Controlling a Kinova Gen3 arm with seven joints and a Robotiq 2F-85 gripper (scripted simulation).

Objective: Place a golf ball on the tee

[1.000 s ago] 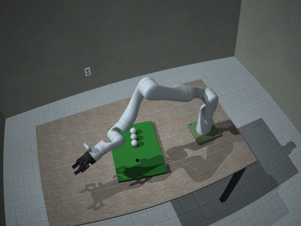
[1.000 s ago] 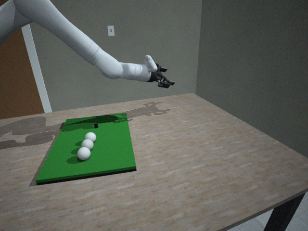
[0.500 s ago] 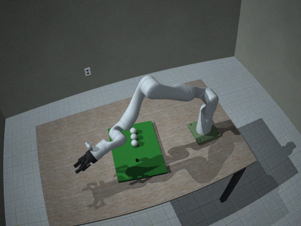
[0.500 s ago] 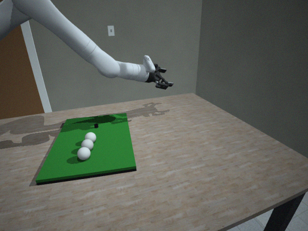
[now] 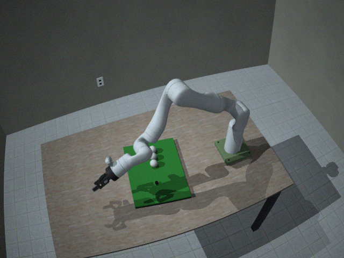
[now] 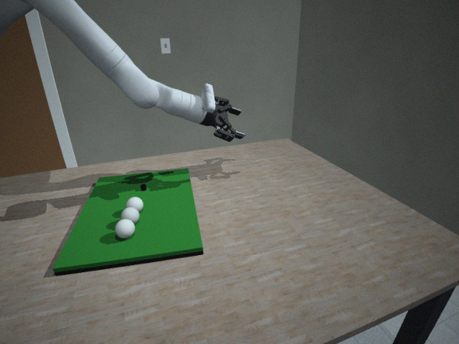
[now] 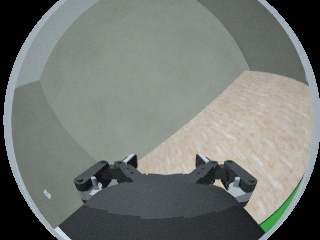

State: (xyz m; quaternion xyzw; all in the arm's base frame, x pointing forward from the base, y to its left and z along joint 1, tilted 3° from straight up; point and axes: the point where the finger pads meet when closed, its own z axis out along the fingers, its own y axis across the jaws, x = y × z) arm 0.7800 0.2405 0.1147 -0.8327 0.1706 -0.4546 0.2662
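The white golf ball lies 320 mm behind my hand, 260 mm to the right of it and 140 mm below it. From my hand the other things lie so: green mat 310 mm behind, 170 mm below, 120 mm to the right.
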